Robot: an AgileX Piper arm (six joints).
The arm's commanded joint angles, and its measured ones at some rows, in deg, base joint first. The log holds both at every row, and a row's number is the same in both.
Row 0, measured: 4.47 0.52 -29.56 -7.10 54.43 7.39
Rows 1 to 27, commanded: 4.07 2.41 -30.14 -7.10 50.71 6.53; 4.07 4.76 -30.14 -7.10 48.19 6.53; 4.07 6.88 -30.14 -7.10 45.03 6.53; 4.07 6.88 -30.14 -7.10 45.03 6.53; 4.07 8.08 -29.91 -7.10 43.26 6.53; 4.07 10.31 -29.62 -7.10 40.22 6.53; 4.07 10.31 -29.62 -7.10 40.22 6.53; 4.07 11.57 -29.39 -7.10 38.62 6.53; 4.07 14.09 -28.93 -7.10 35.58 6.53; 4.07 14.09 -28.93 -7.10 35.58 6.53; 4.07 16.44 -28.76 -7.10 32.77 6.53; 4.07 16.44 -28.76 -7.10 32.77 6.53; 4.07 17.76 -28.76 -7.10 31.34 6.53; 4.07 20.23 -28.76 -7.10 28.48 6.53; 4.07 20.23 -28.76 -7.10 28.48 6.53; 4.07 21.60 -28.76 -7.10 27.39 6.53; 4.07 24.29 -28.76 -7.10 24.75 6.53; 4.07 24.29 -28.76 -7.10 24.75 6.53; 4.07 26.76 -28.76 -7.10 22.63 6.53; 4.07 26.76 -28.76 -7.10 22.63 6.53; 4.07 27.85 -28.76 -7.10 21.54 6.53; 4.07 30.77 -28.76 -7.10 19.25 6.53; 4.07 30.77 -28.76 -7.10 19.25 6.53; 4.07 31.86 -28.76 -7.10 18.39 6.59; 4.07 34.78 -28.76 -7.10 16.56 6.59; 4.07 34.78 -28.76 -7.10 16.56 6.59; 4.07 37.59 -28.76 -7.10 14.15 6.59
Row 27, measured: 4.47 34.55 -28.88 -7.10 17.70 7.39
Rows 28 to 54, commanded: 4.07 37.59 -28.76 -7.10 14.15 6.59; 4.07 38.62 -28.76 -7.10 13.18 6.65; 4.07 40.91 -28.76 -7.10 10.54 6.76; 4.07 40.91 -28.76 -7.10 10.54 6.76; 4.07 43.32 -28.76 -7.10 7.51 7.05; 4.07 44.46 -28.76 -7.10 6.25 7.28; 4.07 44.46 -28.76 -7.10 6.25 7.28; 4.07 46.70 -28.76 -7.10 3.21 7.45; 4.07 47.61 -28.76 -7.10 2.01 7.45; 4.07 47.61 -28.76 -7.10 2.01 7.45; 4.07 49.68 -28.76 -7.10 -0.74 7.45; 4.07 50.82 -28.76 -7.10 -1.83 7.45; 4.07 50.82 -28.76 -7.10 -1.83 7.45; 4.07 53.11 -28.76 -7.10 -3.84 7.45; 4.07 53.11 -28.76 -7.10 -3.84 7.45; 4.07 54.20 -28.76 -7.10 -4.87 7.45; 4.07 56.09 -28.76 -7.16 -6.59 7.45; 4.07 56.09 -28.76 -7.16 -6.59 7.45; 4.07 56.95 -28.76 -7.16 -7.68 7.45; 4.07 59.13 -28.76 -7.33 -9.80 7.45; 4.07 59.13 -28.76 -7.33 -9.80 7.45; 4.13 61.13 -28.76 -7.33 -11.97 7.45; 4.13 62.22 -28.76 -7.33 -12.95 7.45; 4.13 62.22 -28.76 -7.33 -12.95 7.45; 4.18 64.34 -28.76 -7.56 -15.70 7.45; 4.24 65.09 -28.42 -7.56 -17.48 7.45; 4.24 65.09 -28.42 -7.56 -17.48 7.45
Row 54, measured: 4.47 63.03 -28.88 -7.10 -12.78 7.51
